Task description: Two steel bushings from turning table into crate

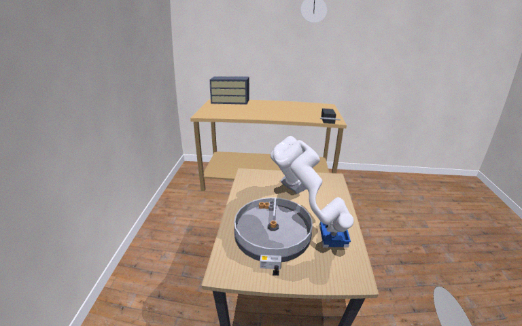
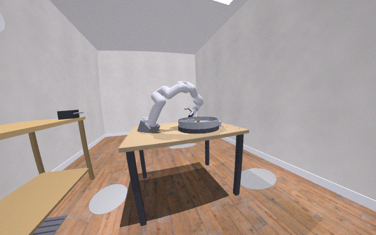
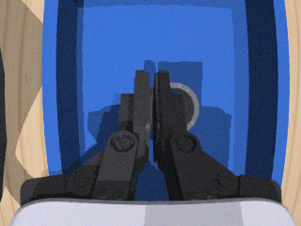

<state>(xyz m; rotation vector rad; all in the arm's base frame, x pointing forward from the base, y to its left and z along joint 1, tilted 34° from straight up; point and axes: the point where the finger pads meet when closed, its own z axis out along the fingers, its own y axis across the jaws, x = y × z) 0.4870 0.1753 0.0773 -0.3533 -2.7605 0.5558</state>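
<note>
My hand is 4 cm above the blue crate and 1 cm to the right of it. Round my hand: grey round turning table 33 cm to the right, 6 cm behind, 1 cm below.
</note>
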